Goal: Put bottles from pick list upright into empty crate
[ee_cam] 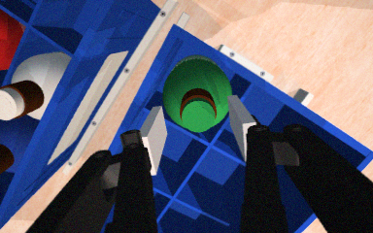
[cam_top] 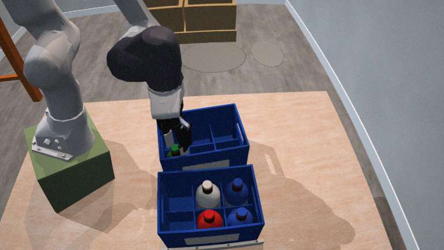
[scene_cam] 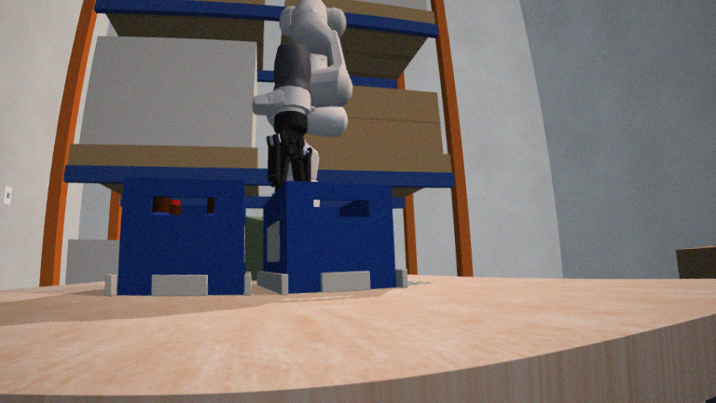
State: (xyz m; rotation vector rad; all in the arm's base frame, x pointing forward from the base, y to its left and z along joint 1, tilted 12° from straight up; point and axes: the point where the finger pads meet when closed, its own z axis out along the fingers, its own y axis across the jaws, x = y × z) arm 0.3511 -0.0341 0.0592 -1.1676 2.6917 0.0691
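The green-labelled bottle lies 10 mm behind my hand and 80 mm below it. The rest, counted from my hand: red bottle (90 mm ahead, 220 mm to the right, 80 mm below); then blue bottle (170 mm ahead, 130 mm to the right, 80 mm below); then white bottle (90 mm ahead, 140 mm to the right, 80 mm below).
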